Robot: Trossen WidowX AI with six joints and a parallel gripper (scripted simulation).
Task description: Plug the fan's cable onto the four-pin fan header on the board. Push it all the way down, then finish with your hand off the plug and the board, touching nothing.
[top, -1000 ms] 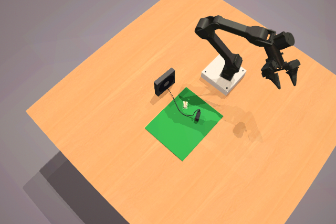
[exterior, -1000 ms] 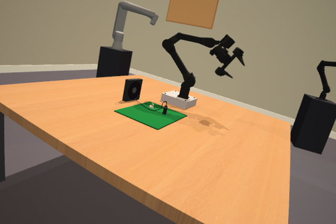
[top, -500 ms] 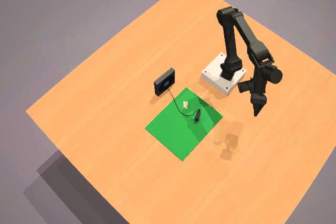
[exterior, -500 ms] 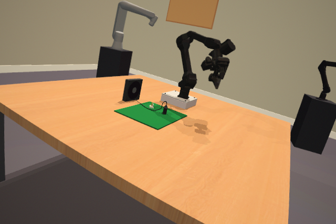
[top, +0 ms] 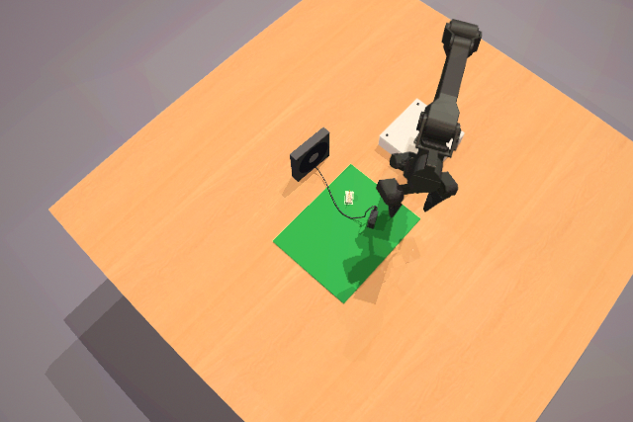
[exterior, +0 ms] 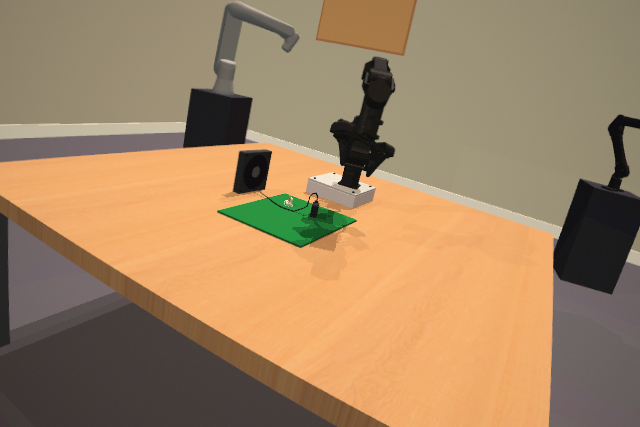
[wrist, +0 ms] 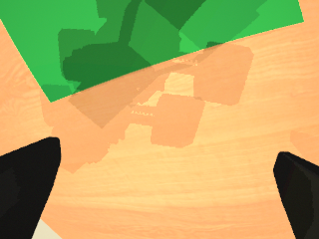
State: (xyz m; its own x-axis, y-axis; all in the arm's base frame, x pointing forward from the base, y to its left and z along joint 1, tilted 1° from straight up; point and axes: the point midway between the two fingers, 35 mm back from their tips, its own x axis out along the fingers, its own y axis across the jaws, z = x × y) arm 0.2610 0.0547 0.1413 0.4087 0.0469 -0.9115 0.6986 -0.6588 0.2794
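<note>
Right now the dark plug is 80 mm to the right of my gripper tip and 130 mm below it. Round my gripper tip: black fan (60 mm behind, 300 mm to the right, 90 mm below); then green board (50 mm ahead, 130 mm to the right, 160 mm below); then white four-pin fan header (30 mm behind, 170 mm to the right, 150 mm below).
</note>
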